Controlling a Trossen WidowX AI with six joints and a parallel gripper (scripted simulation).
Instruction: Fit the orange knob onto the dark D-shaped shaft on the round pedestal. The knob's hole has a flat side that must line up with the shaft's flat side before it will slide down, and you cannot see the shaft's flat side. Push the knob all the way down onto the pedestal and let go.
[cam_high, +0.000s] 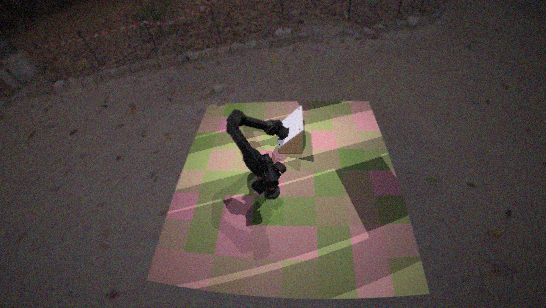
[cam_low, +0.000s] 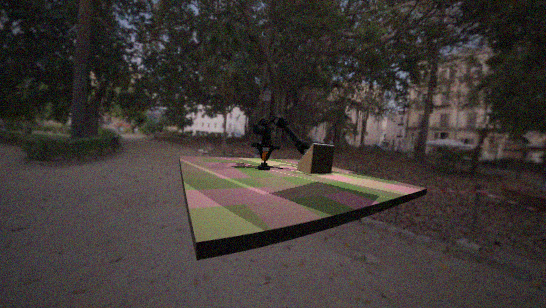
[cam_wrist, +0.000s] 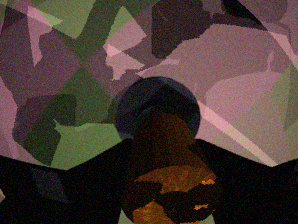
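Now: gripper tip 20 mm below the orange knob. Also, from my gripper tip: round dark pedestal (40 mm below).
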